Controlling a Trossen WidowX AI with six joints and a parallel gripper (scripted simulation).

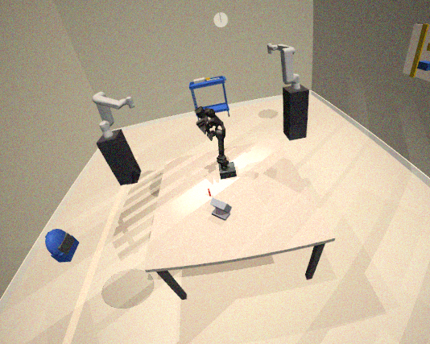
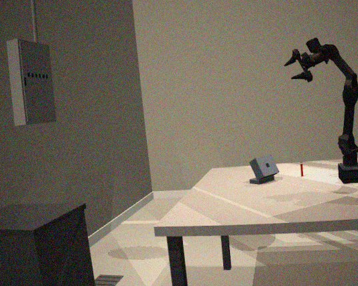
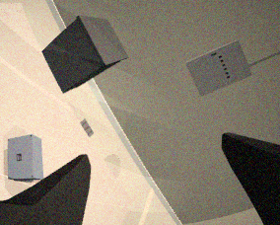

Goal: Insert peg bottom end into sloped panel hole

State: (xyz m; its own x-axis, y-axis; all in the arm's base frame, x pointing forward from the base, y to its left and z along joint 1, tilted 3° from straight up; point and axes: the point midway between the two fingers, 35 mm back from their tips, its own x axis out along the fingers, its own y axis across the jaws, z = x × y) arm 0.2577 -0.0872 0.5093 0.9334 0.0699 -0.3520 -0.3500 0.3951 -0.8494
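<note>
Now: the red peg 40 mm behind my gripper tip, 100 mm to the right of it and 520 mm below it. The rest, counted from my gripper tip: grey-blue sloped panel (170 mm ahead, 20 mm to the right, 500 mm below).
</note>
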